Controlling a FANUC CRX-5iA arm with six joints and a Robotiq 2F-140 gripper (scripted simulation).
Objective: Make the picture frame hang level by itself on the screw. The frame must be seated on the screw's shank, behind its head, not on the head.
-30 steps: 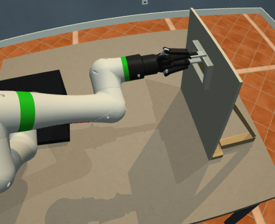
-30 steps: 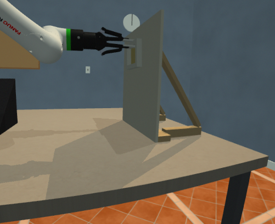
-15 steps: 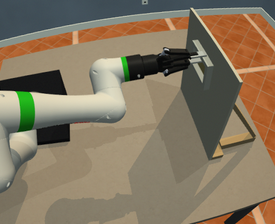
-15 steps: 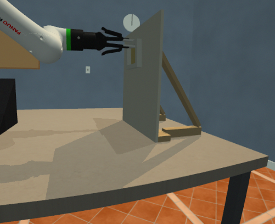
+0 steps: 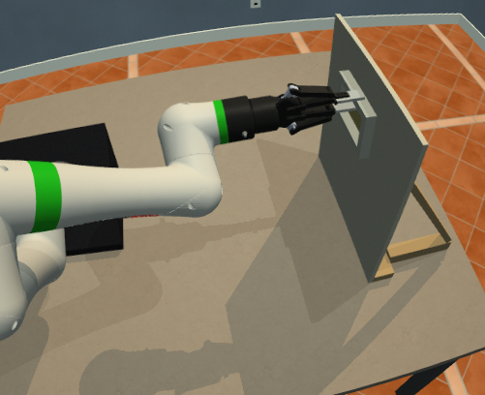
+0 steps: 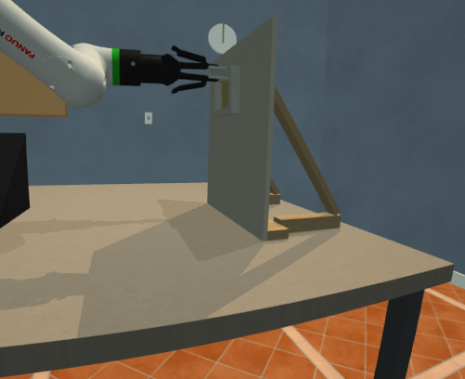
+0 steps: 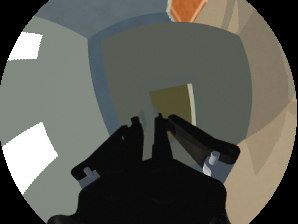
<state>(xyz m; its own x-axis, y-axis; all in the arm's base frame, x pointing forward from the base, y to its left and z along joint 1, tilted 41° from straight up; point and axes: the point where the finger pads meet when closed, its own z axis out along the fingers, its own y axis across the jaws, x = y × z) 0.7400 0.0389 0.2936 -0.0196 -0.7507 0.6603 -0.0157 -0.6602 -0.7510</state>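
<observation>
My hand is 50 mm above the pale grey picture frame, 40 mm short of it and 10 mm to the right of it. Round my hand: grey wall board (170 mm below, 50 mm ahead).
</observation>
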